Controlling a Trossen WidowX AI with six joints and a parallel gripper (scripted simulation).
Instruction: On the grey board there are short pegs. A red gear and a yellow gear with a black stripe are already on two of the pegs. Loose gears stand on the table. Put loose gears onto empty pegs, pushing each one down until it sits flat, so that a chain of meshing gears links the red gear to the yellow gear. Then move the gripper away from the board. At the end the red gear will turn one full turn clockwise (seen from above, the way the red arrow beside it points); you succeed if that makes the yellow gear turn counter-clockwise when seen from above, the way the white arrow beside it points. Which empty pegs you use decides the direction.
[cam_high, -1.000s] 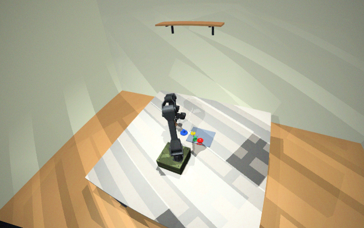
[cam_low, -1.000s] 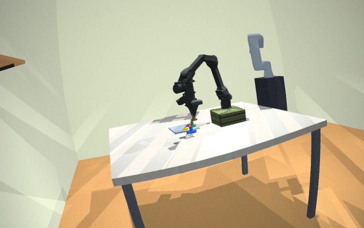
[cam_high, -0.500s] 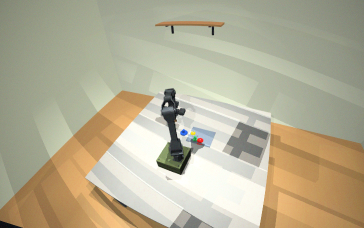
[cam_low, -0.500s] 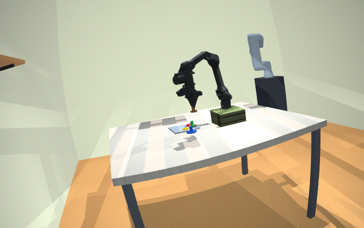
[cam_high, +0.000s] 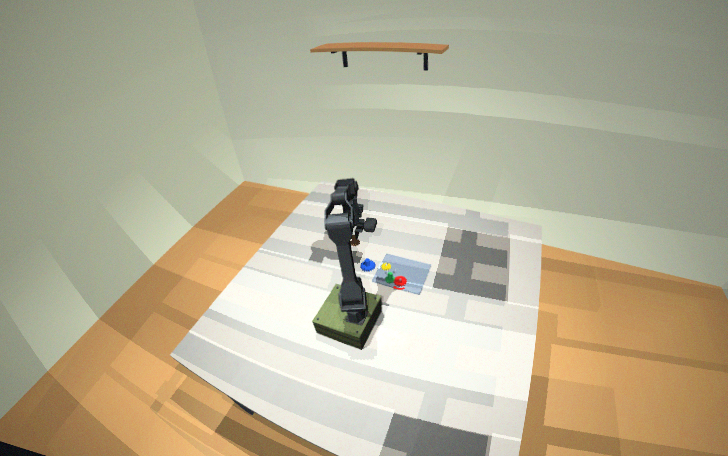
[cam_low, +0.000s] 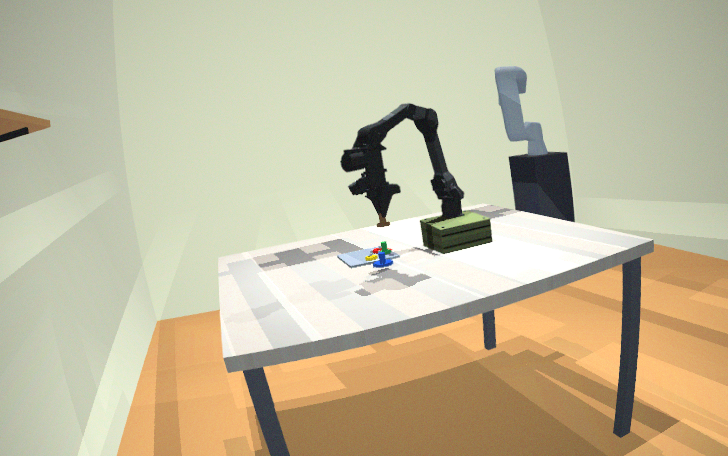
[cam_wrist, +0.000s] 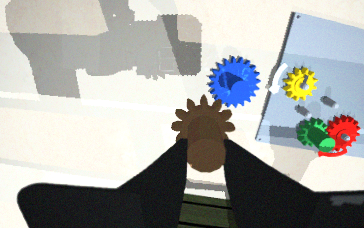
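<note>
Right now my gripper tip is 5 cm past the green gear, 16 cm to the left of it and 13 cm above it. Also, from my gripper tip: brown gear (1 cm below); yellow gear (2 cm ahead, 13 cm to the right, 14 cm below); blue gear (1 cm ahead, 5 cm to the right, 14 cm below).
</note>
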